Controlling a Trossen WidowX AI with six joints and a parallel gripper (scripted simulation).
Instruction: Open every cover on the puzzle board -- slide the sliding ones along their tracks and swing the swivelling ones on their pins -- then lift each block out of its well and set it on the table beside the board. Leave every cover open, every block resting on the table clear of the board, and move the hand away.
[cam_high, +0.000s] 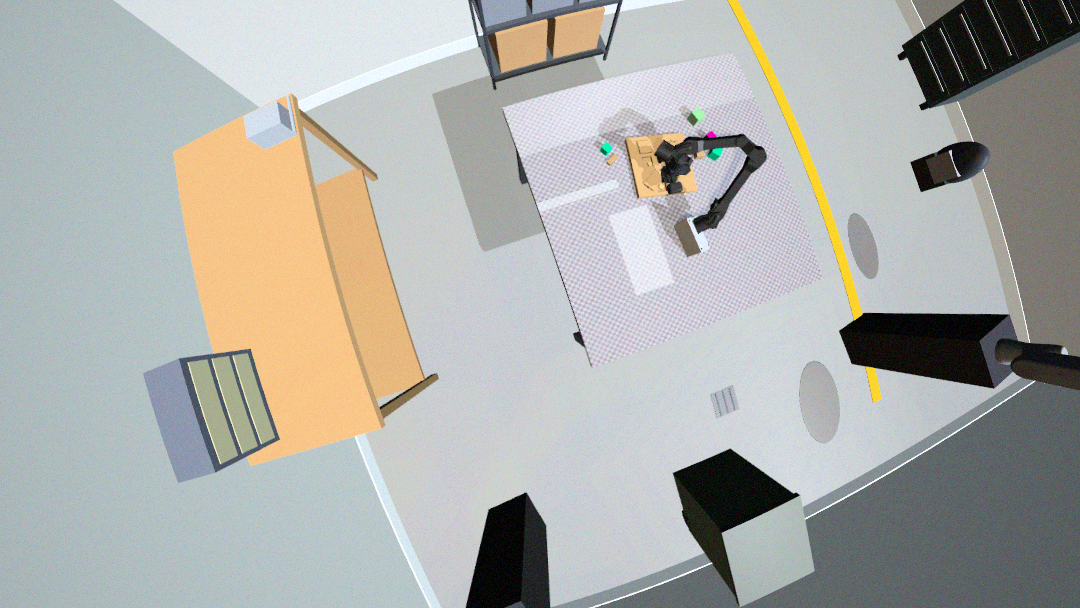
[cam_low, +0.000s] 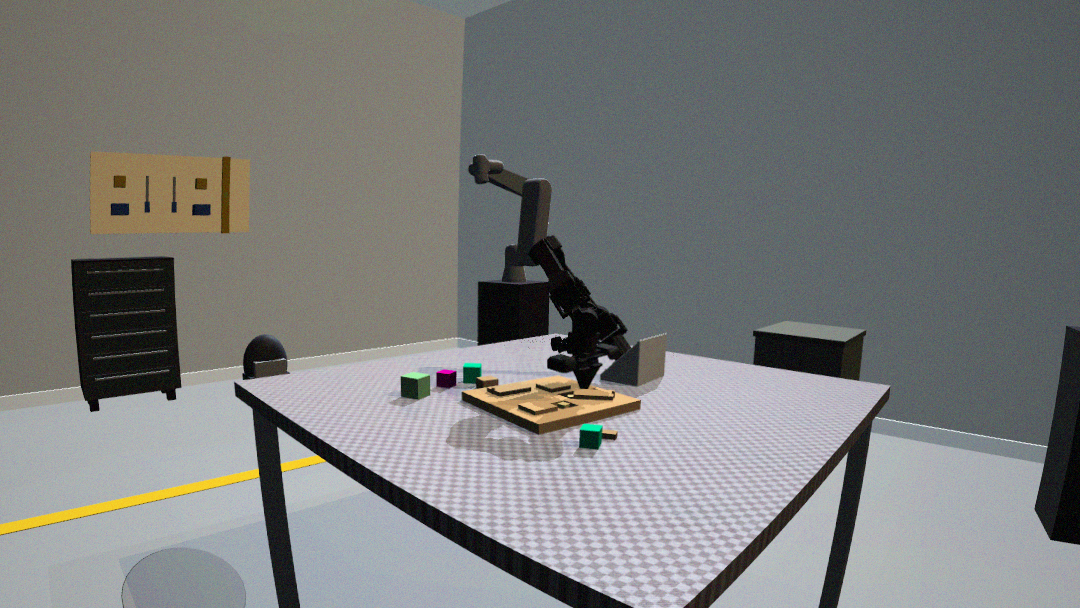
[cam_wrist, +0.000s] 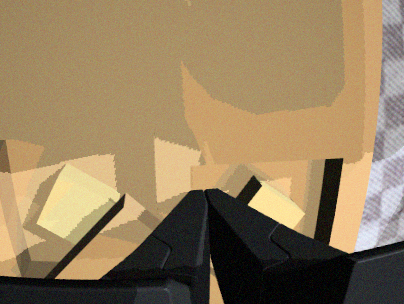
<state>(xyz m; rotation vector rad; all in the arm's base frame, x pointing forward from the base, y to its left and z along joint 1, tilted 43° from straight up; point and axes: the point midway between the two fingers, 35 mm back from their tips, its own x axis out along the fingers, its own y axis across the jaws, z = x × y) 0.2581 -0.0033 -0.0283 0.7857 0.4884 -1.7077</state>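
My gripper tip is now 90 mm short of the puzzle board and 50 mm to the left of it. Also, from my gripper tip: magenta block (100 mm ahead, 350 mm to the right); light green block (220 mm ahead, 340 mm to the right).
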